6 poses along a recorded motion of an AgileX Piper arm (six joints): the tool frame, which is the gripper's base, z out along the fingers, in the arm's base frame.
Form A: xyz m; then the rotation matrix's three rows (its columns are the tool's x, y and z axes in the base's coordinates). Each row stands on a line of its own.
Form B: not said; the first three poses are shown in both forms.
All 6 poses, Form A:
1:
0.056 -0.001 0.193
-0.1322 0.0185 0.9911
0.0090 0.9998 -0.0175
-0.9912 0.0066 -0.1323
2:
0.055 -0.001 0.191
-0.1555 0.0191 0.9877
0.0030 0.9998 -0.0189
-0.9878 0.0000 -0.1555
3:
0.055 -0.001 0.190
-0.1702 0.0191 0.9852
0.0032 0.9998 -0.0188
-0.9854 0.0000 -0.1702
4:
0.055 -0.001 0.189
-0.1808 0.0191 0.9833
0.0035 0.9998 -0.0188
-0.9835 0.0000 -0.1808
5:
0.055 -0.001 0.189
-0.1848 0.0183 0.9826
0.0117 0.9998 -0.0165
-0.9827 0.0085 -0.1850
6:
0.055 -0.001 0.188
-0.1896 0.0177 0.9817
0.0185 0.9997 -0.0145
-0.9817 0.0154 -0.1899
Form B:
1:
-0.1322 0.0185 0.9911 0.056
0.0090 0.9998 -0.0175 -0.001
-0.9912 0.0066 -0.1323 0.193
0 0 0 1

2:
-0.1555 0.0191 0.9877 0.055
0.0030 0.9998 -0.0189 -0.001
-0.9878 0.0000 -0.1555 0.191
0 0 0 1

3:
-0.1702 0.0191 0.9852 0.055
0.0032 0.9998 -0.0188 -0.001
-0.9854 0.0000 -0.1702 0.190
0 0 0 1

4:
-0.1808 0.0191 0.9833 0.055
0.0035 0.9998 -0.0188 -0.001
-0.9835 0.0000 -0.1808 0.189
0 0 0 1

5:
-0.1848 0.0183 0.9826 0.055
0.0117 0.9998 -0.0165 -0.001
-0.9827 0.0085 -0.1850 0.189
0 0 0 1

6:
-0.1896 0.0177 0.9817 0.055
0.0185 0.9997 -0.0145 -0.001
-0.9817 0.0154 -0.1899 0.188
0 0 0 1

